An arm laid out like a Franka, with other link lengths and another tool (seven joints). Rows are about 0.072 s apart.
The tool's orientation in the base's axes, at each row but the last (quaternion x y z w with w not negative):
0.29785 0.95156 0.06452 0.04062
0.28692 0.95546 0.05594 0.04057
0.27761 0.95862 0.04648 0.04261
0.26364 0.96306 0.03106 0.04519
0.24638 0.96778 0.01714 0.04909
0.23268 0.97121 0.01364 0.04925
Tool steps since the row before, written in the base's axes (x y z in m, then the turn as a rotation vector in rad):
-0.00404 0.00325 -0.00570 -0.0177 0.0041 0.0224
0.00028 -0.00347 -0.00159 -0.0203 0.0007 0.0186
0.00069 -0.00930 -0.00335 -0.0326 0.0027 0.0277
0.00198 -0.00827 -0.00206 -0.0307 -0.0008 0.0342
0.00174 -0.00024 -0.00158 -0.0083 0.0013 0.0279
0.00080 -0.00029 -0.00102 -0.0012 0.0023 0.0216
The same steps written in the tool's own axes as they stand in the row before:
0.00539 -0.00046 0.00549 0.0160 -0.0033 -0.0238
-0.00208 -0.00293 0.00132 0.0164 -0.0080 -0.0206
-0.00538 -0.00784 0.00279 0.0274 -0.0118 -0.0308
-0.00577 -0.00628 0.00195 0.0235 -0.0133 -0.0372
-0.00150 0.00053 0.00175 0.0055 -0.0012 -0.0286
-0.00075 0.00005 0.00110 0.0002 0.0026 -0.0216

